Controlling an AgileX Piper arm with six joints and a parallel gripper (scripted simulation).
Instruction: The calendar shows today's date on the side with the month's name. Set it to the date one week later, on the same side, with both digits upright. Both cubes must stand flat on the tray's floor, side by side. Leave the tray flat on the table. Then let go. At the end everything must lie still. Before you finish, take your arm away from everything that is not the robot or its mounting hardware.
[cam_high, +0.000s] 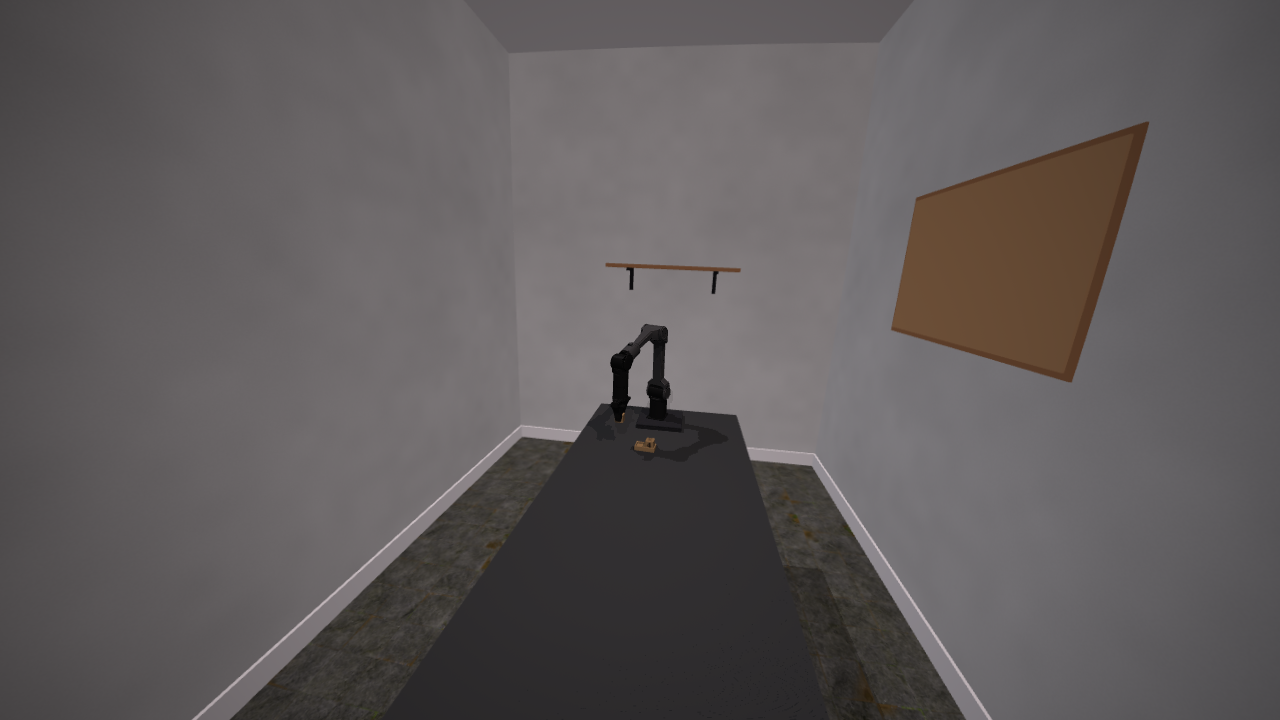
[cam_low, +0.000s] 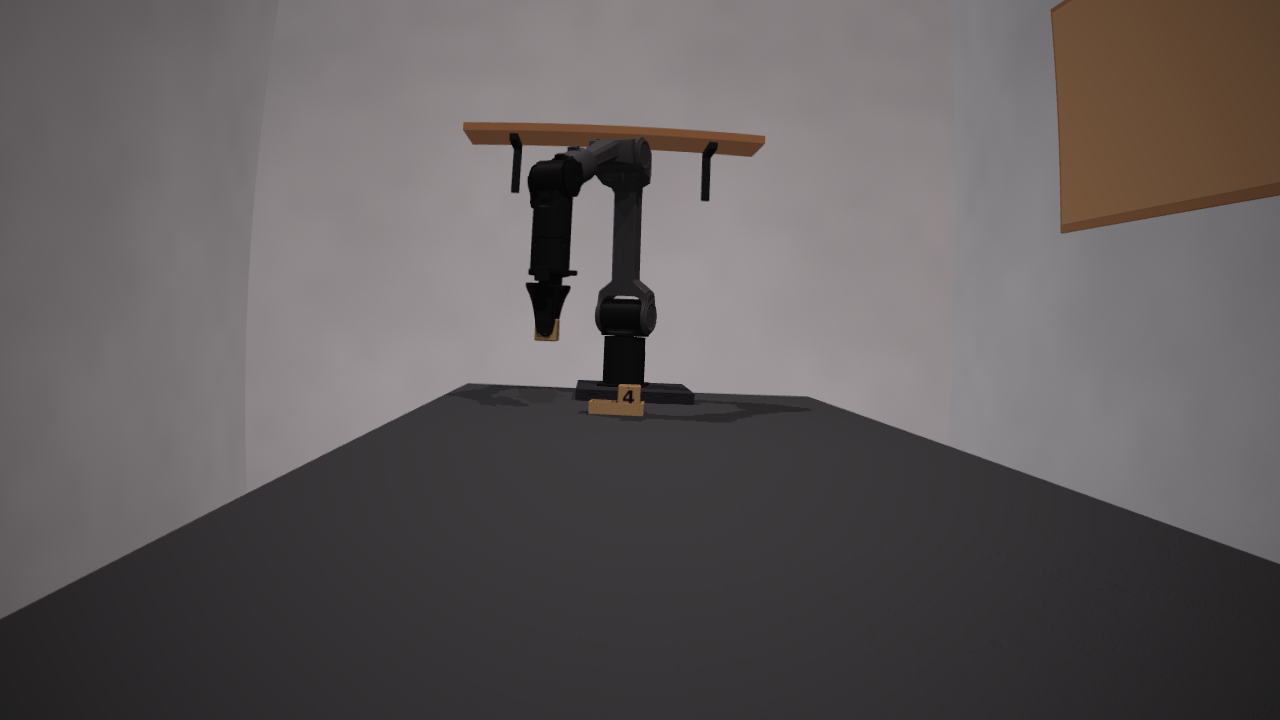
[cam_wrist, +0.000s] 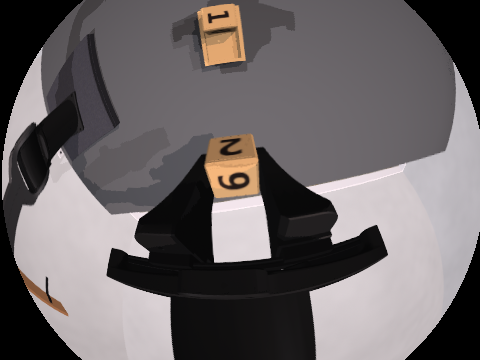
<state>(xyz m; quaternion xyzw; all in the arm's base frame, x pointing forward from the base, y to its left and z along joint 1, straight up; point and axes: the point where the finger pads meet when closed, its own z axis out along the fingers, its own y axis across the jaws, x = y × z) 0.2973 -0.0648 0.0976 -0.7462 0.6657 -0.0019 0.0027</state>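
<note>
Now: the wooden cube 1 cm behind my hand, 12 cm to the left of it and 9 cm below it. Round my hand: wooden tray: 1 cm behind, 11 cm to the left, 11 cm below.
</note>
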